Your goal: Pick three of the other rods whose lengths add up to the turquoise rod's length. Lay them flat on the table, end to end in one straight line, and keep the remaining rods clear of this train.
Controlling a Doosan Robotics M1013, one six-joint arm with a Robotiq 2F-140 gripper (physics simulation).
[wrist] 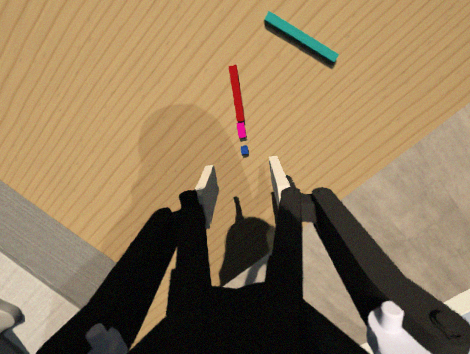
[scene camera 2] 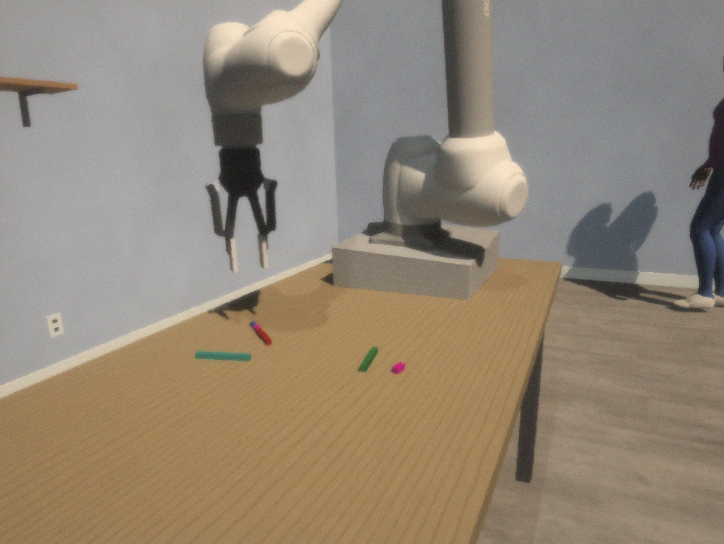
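Pixels of known places: gripper, between the fingertips: (wrist: 242, 173) (scene camera 2: 249, 269); arm's base, origin of its link: (scene camera 2: 411, 238).
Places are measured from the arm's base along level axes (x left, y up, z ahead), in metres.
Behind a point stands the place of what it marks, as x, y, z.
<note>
The turquoise rod (scene camera 2: 222, 355) @[-0.102, -0.098, 0.646] (wrist: 301, 37) @[-0.104, -0.096, 0.641] lies flat on the table (scene camera 2: 280, 444) @[0.138, -0.106, 0.808] (wrist: 100, 60) @[0.063, -0.106, 0.440]. A red rod (scene camera 2: 263, 336) @[-0.089, -0.096, 0.549] (wrist: 236, 93) @[-0.095, -0.096, 0.540], a short magenta rod (scene camera 2: 256, 328) @[-0.131, -0.098, 0.517] (wrist: 241, 130) @[-0.135, -0.096, 0.511] and a tiny blue rod (scene camera 2: 252, 323) @[-0.157, -0.097, 0.498] (wrist: 244, 150) @[-0.158, -0.096, 0.494] lie roughly in one line. In the wrist view, red and magenta meet or nearly meet, and a small gap shows between magenta and blue. A green rod (scene camera 2: 368, 359) @[0.138, -0.096, 0.564] and another short magenta rod (scene camera 2: 398, 367) @[0.195, -0.097, 0.571] lie apart to the right in the scene view. My gripper (scene camera 2: 249, 269) @[-0.151, 0.018, 0.499] (wrist: 242, 173) @[-0.151, 0.018, 0.499] is partly open and empty, above the table near the blue end.
The arm's grey base block (scene camera 2: 400, 272) @[0.032, -0.054, 0.162] stands at the table's far end. A wall (scene camera 2: 117, 204) runs along the left side, with a wooden shelf (scene camera 2: 35, 84) on it. A person (scene camera 2: 708, 233) stands on the floor at the far right. The gripper's shadow falls behind the blue rod.
</note>
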